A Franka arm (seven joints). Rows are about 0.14 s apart.
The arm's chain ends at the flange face. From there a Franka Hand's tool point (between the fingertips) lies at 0.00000 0.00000 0.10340 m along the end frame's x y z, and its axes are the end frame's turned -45 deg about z.
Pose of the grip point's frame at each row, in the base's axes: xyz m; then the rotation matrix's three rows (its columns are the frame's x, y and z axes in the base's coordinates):
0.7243 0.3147 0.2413; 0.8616 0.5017 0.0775; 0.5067 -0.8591 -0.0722; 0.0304 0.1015 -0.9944
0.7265 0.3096 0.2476; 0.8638 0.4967 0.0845; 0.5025 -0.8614 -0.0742; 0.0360 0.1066 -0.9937
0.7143 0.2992 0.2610; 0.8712 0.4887 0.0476; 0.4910 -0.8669 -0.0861; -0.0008 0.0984 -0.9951
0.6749 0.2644 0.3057; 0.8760 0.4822 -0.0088; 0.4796 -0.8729 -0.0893; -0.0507 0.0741 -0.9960
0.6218 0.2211 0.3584; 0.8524 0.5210 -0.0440; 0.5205 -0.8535 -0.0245; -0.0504 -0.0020 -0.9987
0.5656 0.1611 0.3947; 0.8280 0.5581 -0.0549; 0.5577 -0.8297 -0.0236; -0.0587 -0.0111 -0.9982
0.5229 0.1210 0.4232; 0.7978 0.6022 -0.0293; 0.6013 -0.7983 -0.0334; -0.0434 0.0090 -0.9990
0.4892 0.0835 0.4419; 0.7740 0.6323 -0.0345; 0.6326 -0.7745 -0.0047; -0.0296 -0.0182 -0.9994
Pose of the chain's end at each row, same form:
0.7163 0.3222 0.3441; 0.9640 -0.2545 0.0775; -0.2492 -0.9658 -0.0722; 0.0933 0.0503 -0.9944
0.7178 0.3173 0.3503; 0.9620 -0.2596 0.0845; -0.2538 -0.9644 -0.0742; 0.1008 0.0499 -0.9937
0.7094 0.3081 0.3639; 0.9616 -0.2705 0.0476; -0.2658 -0.9602 -0.0861; 0.0690 0.0701 -0.9951
0.6758 0.2736 0.4087; 0.9604 -0.2785 -0.0088; -0.2781 -0.9564 -0.0893; 0.0165 0.0882 -0.9960
0.6263 0.2236 0.4617; 0.9711 -0.2343 -0.0440; -0.2355 -0.9716 -0.0245; -0.0371 0.0342 -0.9987
0.5713 0.1635 0.4979; 0.9801 -0.1908 -0.0549; -0.1923 -0.9810 -0.0236; -0.0494 0.0337 -0.9982
0.5259 0.1245 0.5265; 0.9899 -0.1383 -0.0293; -0.1393 -0.9897 -0.0334; -0.0243 0.0371 -0.9990
0.4928 0.0840 0.5452; 0.9944 -0.1002 -0.0345; -0.1003 -0.9950 -0.0047; -0.0338 0.0081 -0.9994

